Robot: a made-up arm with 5 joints.
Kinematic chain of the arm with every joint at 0, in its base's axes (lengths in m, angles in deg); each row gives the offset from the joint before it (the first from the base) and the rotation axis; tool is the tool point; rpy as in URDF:
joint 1: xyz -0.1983 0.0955 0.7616 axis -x
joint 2: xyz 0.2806 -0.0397 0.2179 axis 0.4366 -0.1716 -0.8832
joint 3: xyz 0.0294 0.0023 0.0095 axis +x
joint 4: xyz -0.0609 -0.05 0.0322 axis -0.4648 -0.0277 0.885
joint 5: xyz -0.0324 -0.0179 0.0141 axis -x
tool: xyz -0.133 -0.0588 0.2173 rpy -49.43 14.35 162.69
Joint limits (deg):
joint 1: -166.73..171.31
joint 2: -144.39..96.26
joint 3: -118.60..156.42
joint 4: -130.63..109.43
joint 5: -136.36..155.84
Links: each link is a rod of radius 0.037 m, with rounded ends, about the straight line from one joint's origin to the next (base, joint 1, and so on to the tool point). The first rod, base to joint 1, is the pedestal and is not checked.
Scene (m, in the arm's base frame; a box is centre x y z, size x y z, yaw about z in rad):
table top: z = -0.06
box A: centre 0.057 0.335 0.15 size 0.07 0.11 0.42 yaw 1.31
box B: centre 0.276 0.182 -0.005 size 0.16 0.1 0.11 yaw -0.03
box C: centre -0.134 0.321 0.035 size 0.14 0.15 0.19 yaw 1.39
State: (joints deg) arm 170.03 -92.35 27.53 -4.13 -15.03
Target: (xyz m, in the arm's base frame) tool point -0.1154 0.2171 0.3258
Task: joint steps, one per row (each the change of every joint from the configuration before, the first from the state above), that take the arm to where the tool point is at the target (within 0.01 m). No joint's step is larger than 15 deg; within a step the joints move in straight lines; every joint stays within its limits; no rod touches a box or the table.
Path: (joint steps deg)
1: -0.23 -2.81 -5.12 -0.36 12.97
2: -0.23 -2.82 -5.12 -0.36 12.96
3: -0.23 -2.81 -5.12 -0.36 12.97
4: -0.23 -2.81 -5.12 -0.36 12.96
5: -1.34 9.89 -6.74 -6.44 9.58
6: -1.34 9.89 -6.74 -6.44 9.58

